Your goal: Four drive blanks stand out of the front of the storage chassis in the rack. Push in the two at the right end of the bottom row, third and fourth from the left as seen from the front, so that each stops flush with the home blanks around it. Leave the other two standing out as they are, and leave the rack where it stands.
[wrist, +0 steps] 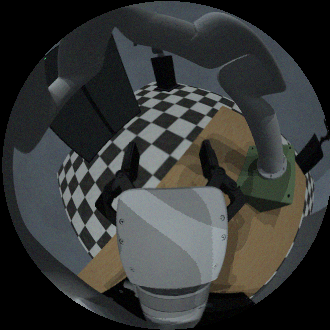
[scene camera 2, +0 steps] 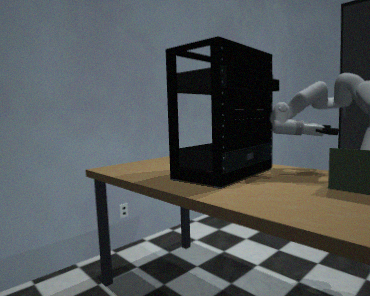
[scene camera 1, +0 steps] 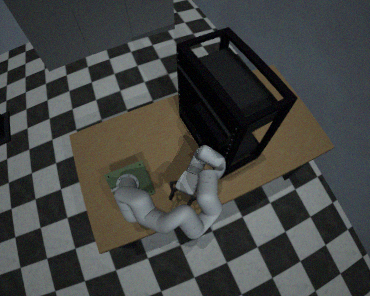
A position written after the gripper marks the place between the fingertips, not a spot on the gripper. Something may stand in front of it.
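A black rack (scene camera 2: 240, 77), (scene camera 1: 221, 101) is part of the scene, and so is the gripper (wrist: 168, 146).
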